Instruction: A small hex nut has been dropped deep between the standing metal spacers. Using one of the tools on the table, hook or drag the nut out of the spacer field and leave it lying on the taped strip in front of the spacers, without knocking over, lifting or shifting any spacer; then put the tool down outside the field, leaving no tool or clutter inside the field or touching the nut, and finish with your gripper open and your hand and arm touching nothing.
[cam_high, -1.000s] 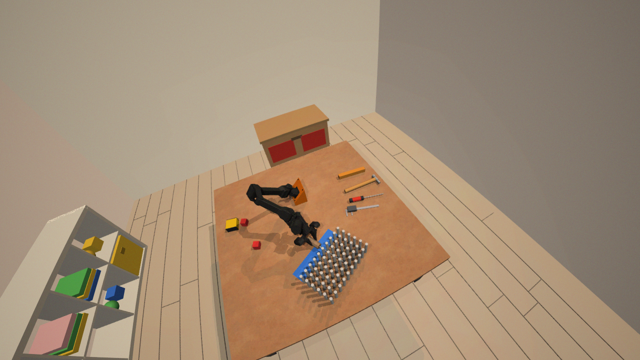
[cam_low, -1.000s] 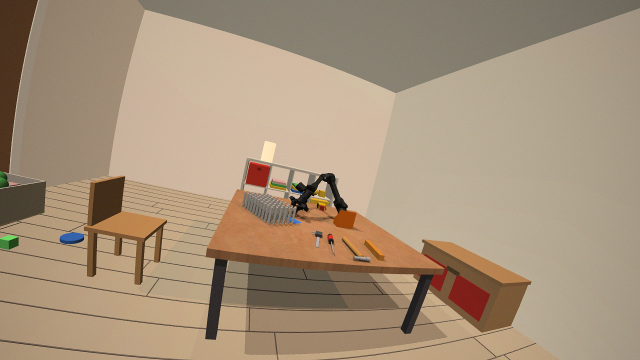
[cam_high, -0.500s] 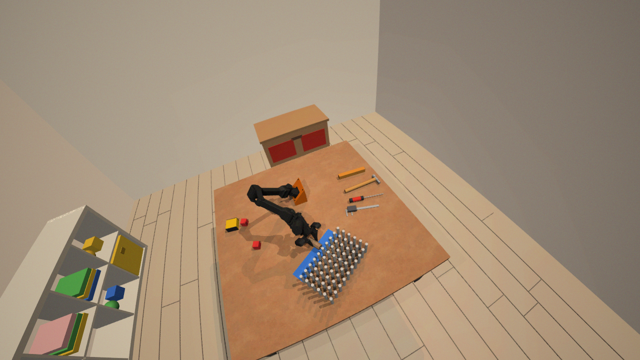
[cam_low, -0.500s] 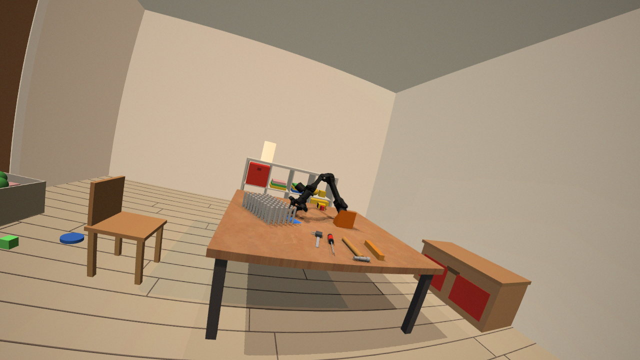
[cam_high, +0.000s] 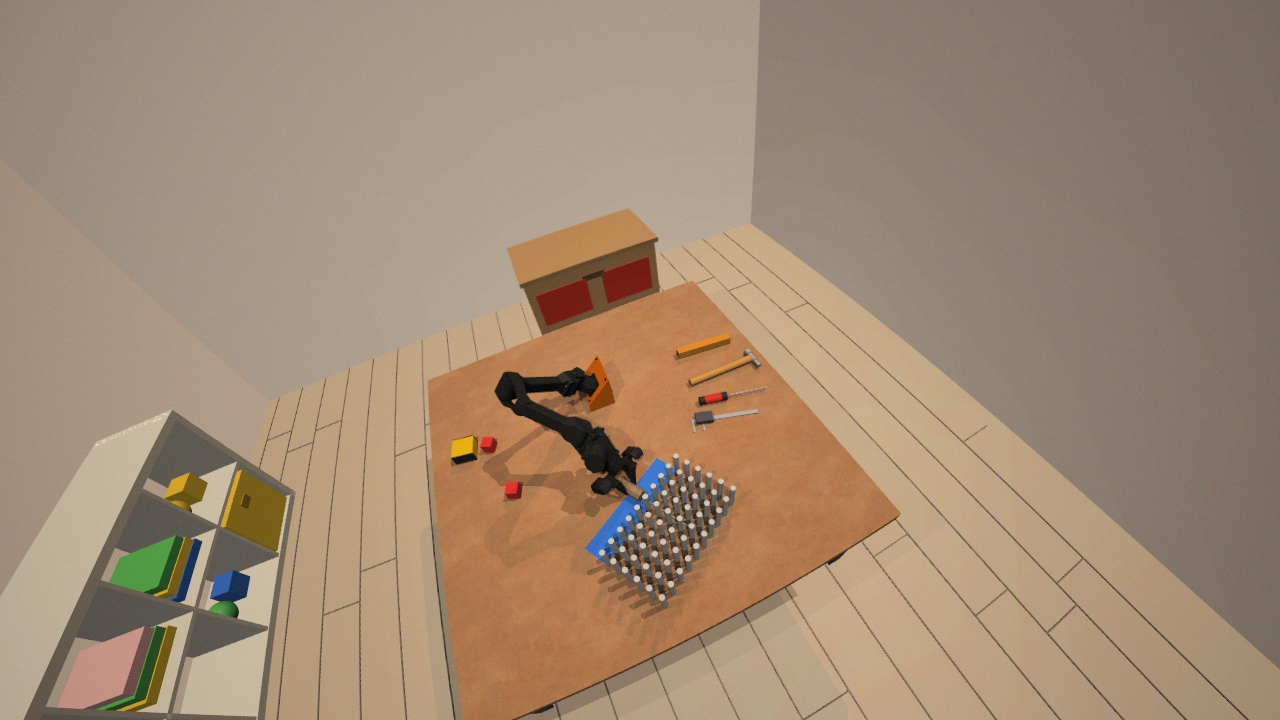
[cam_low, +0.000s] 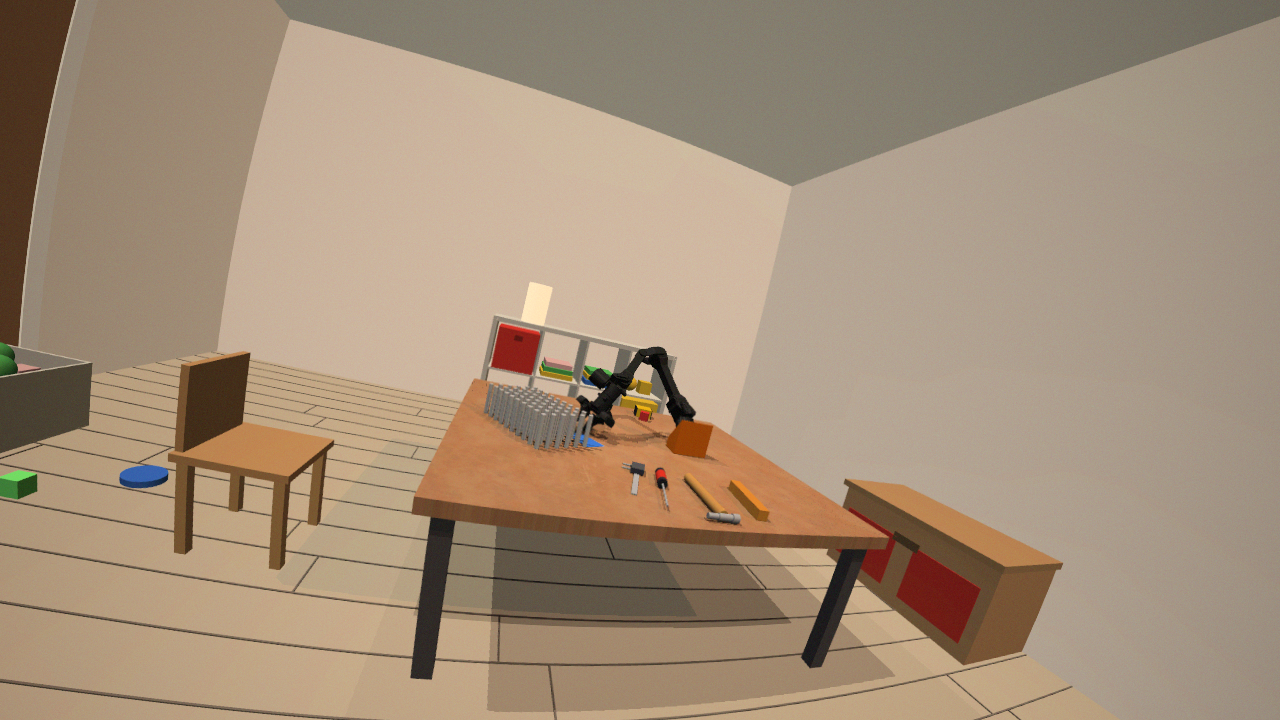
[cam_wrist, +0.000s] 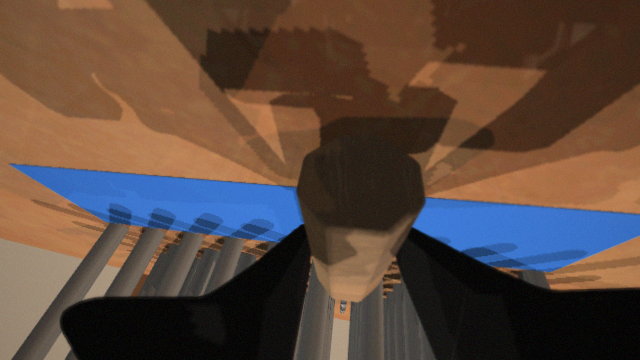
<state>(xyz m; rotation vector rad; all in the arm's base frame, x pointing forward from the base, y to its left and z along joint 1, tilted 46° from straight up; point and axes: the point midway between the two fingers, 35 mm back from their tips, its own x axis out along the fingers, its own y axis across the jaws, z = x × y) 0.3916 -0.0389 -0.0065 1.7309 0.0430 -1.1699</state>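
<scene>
My gripper tip is 50 mm short of the blue taped strip, 20 mm to the left of it and 20 mm above it. Round my gripper tip: yellow block: 390 mm behind, 500 mm to the right; hook tool: 90 mm ahead, 50 mm to the left; orange bar: 450 mm behind, 490 mm to the left.
</scene>
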